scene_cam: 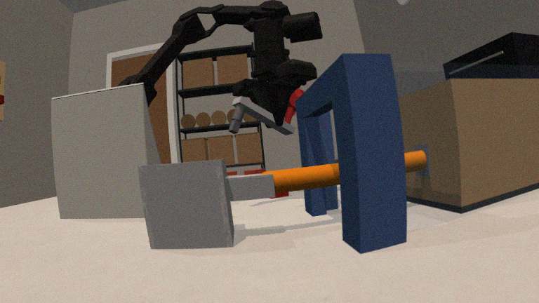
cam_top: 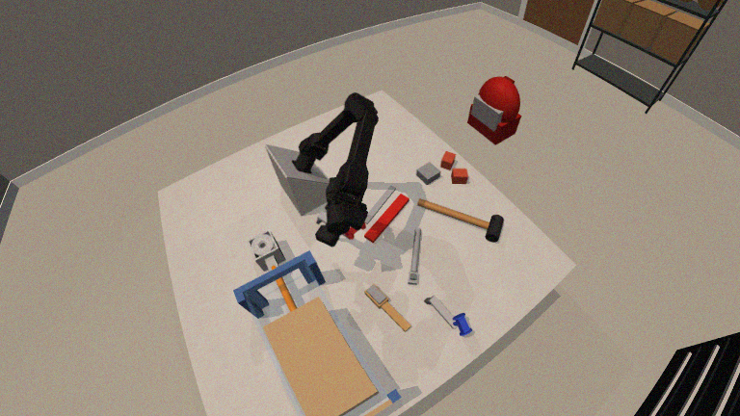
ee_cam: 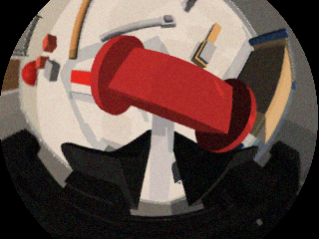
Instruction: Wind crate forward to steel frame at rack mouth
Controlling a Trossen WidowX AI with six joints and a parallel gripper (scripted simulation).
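The red knob is 4 cm ahead of my gripper tip, 2 cm to the left of it and 3 cm above it. Also, from my gripper tip: red bar: 3 cm behind, 20 cm to the left, 13 cm below; then blue steel frame: 3 cm ahead, 25 cm to the right, 3 cm below; then red-knobbed crank: 2 cm above.
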